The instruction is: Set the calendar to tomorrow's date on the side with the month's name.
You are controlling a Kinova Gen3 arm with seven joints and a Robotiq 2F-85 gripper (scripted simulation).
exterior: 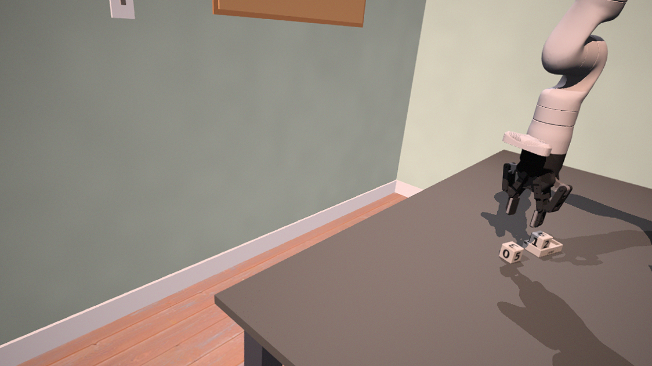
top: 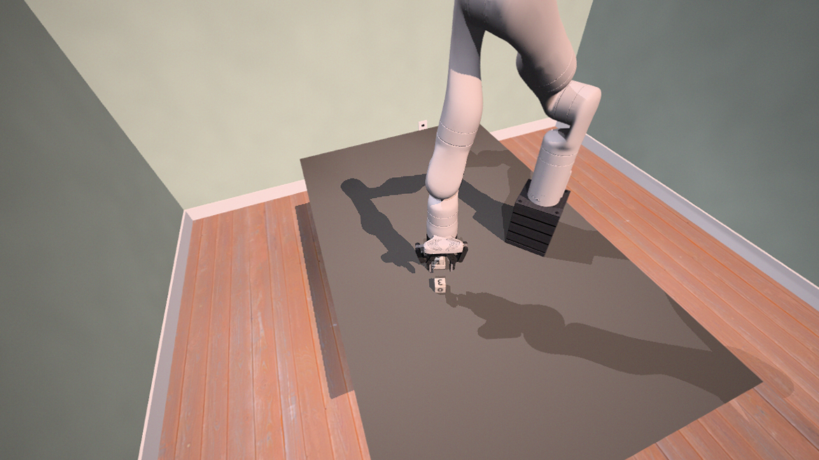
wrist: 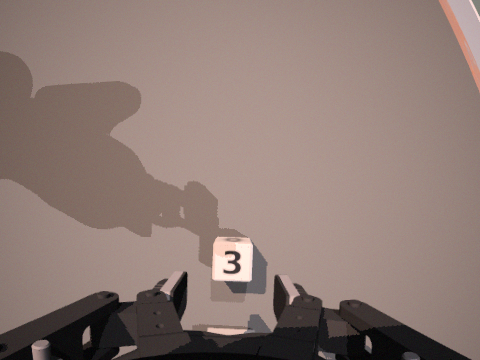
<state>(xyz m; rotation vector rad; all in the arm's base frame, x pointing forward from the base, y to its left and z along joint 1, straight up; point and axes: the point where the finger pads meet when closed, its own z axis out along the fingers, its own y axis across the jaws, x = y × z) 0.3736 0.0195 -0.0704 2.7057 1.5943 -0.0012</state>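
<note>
Now: the cube 90 mm below my hand. Round my hand: pale tray (100 mm to the right, 100 mm below, 50 mm behind).
</note>
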